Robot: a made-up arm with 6 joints.
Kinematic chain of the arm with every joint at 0, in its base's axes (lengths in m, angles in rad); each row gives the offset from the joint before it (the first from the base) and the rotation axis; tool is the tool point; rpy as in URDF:
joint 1: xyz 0 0 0.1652 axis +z
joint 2: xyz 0 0 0 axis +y
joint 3: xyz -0.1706 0 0.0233 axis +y
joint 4: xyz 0.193 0 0.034 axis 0.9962 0 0.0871
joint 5: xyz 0 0 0 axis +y
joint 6: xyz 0.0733 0 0.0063 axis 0.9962 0 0.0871
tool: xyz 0 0 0 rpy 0 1.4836 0
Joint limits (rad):
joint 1: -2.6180..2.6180
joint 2: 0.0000..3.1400
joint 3: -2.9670..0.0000
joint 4: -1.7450..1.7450
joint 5: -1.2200..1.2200
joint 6: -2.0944..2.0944
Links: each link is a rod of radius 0.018 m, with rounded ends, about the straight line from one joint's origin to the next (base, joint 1, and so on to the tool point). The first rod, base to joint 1, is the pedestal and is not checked.
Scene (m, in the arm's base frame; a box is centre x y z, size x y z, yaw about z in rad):
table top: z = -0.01
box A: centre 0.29 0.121 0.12 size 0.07 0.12 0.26 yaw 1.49
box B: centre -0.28 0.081 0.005 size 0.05 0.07 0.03 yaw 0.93
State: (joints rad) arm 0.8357 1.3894 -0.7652 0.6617 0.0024 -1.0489
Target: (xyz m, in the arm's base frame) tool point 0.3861 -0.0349 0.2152
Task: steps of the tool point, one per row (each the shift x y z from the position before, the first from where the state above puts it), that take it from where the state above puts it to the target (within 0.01 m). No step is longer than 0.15 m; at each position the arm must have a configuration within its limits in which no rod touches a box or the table.
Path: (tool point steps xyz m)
1: 0.0317 0.0048 0.0785
2: 0.0134 -0.0151 0.0830
3: -0.0085 -0.0313 0.0789
4: -0.0311 -0.0420 0.0671
5: 0.0835 0.0060 -0.0560
6: 0.0721 -0.0235 -0.0729
7: 0.0497 -0.0465 -0.0852
8: 0.0200 -0.0593 -0.0924

